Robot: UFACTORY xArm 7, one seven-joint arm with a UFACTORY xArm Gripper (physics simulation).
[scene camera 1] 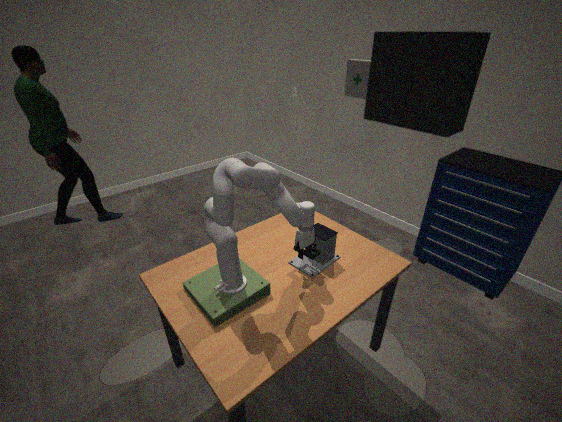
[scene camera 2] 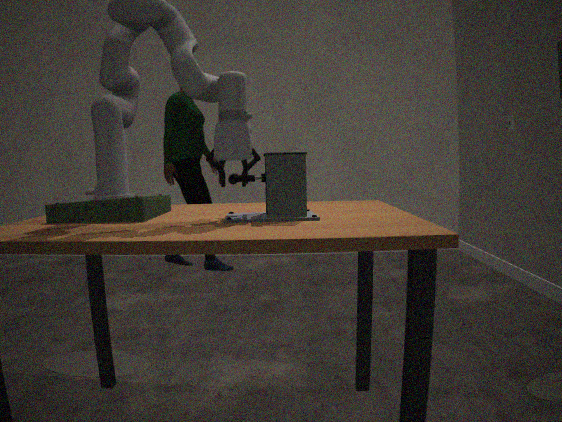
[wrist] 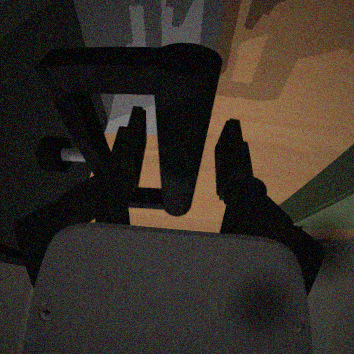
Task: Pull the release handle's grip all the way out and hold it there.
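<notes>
The release handle is a black frame on a pale rod point(wrist: 73, 155) from the side of a grey box point(scene camera 1: 327, 248) point(scene camera 2: 286, 185). A short length of the rod shows. The handle's grip point(wrist: 181, 150) point(scene camera 2: 233, 178) is a thick round bar on the side away from the box. My gripper point(scene camera 2: 233, 183) point(wrist: 183, 128) points down and is partly open around the grip. One finger reaches through the frame's opening on the box side; the other is outside. Gaps show between both fingers and the grip in the wrist view. In scene camera 1 the fingers are too small to tell apart.
The box stands on a pale base plate point(scene camera 1: 313, 272) point(scene camera 2: 246, 217) on the wooden table point(scene camera 1: 365, 265) point(scene camera 2: 375, 225). The arm's green base block point(scene camera 1: 205, 295) point(scene camera 2: 100, 212) is on the same table. A person point(scene camera 1: 42, 115) point(scene camera 2: 183, 135) stands beyond the table. A blue drawer cabinet point(scene camera 1: 482, 225) stands right.
</notes>
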